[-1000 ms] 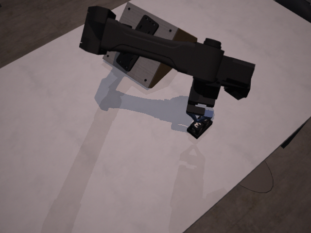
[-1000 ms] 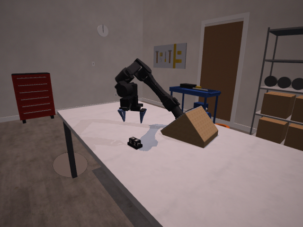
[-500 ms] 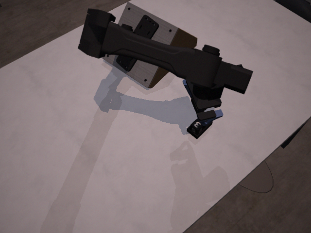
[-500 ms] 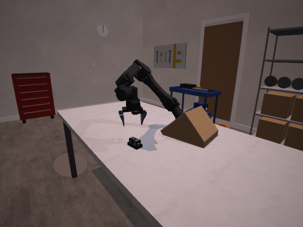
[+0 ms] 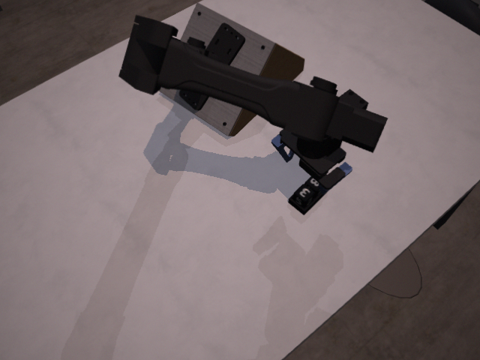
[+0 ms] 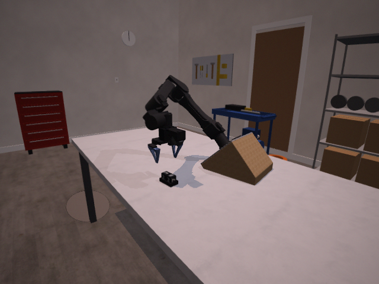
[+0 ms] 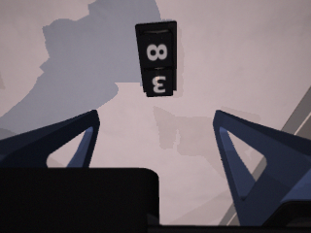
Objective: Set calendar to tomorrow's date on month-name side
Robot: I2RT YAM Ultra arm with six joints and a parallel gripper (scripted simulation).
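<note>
The black cube is 8 cm below my hand. Also, from my hand: black tray 10 cm below, 2 cm to the left.
</note>
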